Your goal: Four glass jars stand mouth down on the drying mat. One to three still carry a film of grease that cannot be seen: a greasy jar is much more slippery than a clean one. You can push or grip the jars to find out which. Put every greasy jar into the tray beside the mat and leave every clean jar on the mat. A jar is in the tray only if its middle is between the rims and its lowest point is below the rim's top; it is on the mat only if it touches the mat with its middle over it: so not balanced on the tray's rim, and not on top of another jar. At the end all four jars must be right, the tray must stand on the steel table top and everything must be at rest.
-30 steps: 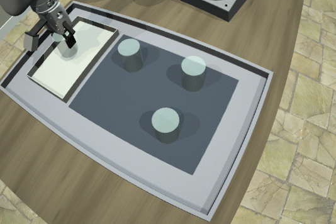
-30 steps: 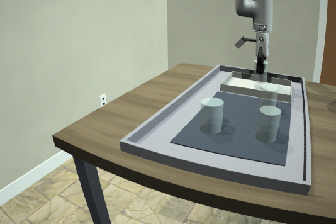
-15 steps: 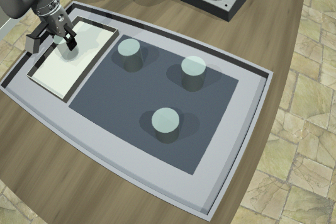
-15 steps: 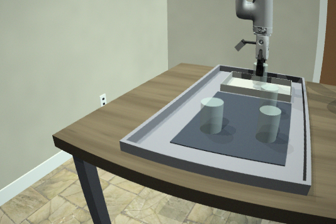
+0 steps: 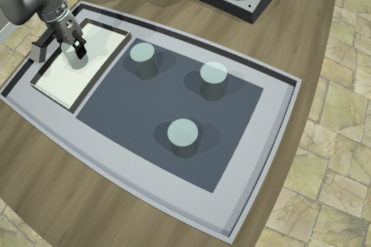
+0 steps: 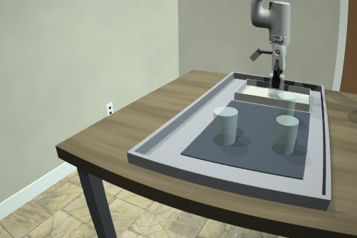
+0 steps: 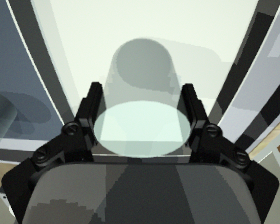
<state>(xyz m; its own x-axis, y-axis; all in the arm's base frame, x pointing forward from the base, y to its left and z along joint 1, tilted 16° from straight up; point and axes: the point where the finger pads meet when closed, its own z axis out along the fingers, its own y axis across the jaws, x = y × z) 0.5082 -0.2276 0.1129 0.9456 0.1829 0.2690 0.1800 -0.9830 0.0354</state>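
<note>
Now: the tray 60 mm below my hand. Also, from my hand: steel table top: 210 mm to the left, 70 mm below, 20 mm behind; then dark drying mat: 310 mm to the left, 60 mm below, 60 mm behind.
</note>
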